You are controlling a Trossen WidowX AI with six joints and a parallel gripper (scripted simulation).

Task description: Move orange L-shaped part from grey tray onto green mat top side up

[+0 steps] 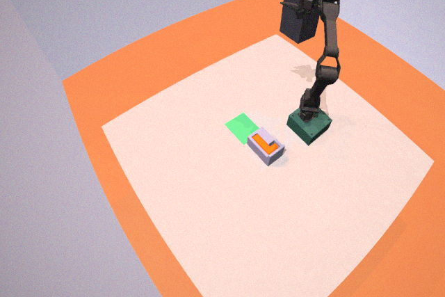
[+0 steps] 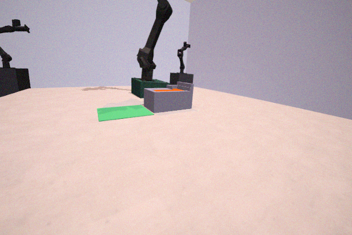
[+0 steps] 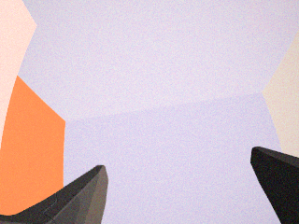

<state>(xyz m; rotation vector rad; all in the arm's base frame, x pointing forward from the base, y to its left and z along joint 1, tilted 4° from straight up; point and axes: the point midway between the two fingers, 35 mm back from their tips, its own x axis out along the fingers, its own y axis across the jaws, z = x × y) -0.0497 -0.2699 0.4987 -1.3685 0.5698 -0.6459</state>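
My gripper tip is now 54 cm above the orange L-shaped part, 27 cm to the right of it and 25 cm short of it. Also, from my gripper tip: green mat (61 cm below, 26 cm ahead, 11 cm to the left).
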